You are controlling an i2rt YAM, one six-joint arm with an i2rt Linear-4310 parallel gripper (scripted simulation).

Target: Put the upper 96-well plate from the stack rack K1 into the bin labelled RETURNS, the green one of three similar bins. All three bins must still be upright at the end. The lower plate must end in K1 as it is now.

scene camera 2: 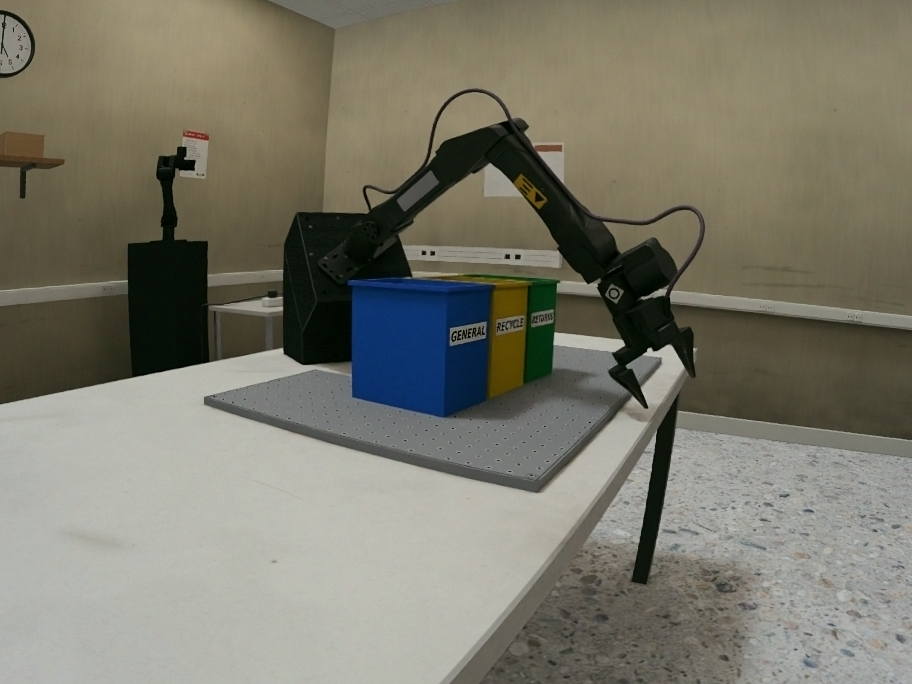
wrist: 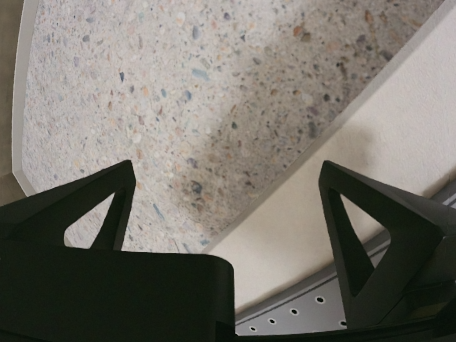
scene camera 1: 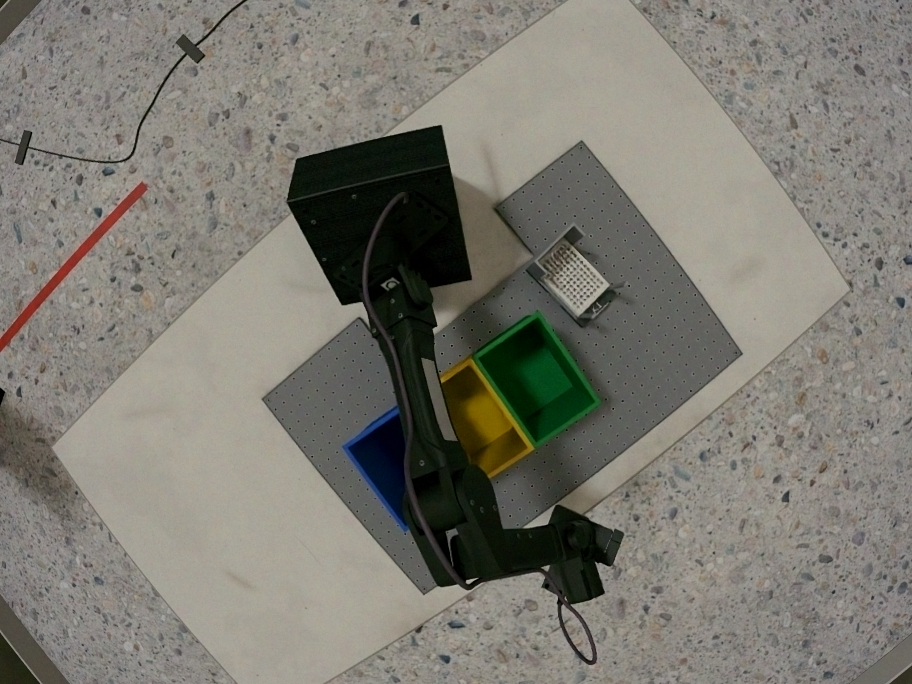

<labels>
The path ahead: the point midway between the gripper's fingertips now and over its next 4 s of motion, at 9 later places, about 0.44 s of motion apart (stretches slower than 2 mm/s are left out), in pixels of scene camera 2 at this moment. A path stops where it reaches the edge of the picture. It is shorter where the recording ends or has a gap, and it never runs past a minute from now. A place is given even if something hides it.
My gripper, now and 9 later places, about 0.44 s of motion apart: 670, 392; 669, 381; 663, 370; 649, 362; 639, 352; 620, 343; 607, 331; 590, 321; 572, 308; 553, 294
</labels>
